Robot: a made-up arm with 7 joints.
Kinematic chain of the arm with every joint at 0, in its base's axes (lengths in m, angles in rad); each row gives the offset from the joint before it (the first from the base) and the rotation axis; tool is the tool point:
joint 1: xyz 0 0 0.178 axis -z
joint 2: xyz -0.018 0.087 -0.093 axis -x
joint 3: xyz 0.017 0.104 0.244 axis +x
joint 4: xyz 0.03 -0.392 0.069 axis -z
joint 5: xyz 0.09 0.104 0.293 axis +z
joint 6: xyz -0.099 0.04 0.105 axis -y
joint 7: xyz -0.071 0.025 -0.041 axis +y
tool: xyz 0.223 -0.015 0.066
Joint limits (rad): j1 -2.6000..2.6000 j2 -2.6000..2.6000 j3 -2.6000..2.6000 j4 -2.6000..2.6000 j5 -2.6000..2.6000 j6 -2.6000..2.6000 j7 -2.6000..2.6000
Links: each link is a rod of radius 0.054 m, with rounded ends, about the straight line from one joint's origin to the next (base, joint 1, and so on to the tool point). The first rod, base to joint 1, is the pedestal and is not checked.
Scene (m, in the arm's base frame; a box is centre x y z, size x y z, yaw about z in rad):
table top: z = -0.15
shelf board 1: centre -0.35 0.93 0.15 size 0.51 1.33 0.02 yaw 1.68
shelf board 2: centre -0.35 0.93 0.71 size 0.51 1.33 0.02 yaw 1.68
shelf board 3: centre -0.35 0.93 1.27 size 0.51 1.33 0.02 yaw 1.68
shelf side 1: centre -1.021 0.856 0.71 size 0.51 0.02 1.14 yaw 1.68
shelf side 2: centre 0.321 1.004 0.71 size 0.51 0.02 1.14 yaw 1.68
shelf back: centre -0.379 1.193 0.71 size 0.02 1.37 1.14 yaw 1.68
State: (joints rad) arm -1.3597 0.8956 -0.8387 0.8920 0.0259 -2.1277 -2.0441
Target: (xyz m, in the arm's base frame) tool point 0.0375 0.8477 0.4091
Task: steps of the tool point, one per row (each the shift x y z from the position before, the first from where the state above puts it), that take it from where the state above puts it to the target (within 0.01 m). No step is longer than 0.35 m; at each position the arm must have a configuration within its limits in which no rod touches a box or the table.
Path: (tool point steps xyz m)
1: 0.2140 0.2154 -0.0159
2: 0.2541 0.1296 -0.0258
3: 0.2590 0.0419 -0.0323
4: 0.2336 -0.0333 -0.0345

